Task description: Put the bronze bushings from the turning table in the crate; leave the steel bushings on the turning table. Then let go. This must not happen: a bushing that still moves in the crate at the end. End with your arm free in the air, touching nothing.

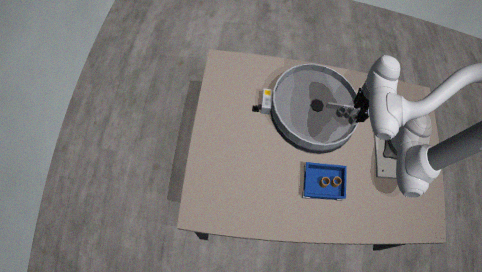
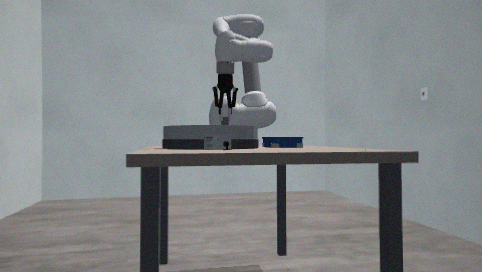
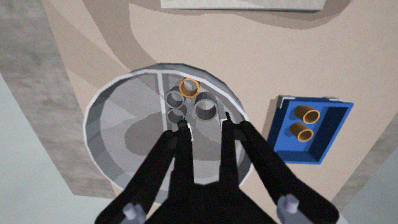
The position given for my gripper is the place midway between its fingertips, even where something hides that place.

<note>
I see my gripper [image 3: 206,109], a blue crate [image 1: 313,172] and a grey turning table [image 3: 131,122].
The blue crate also shows in image 3 [image 3: 333,114].
</note>
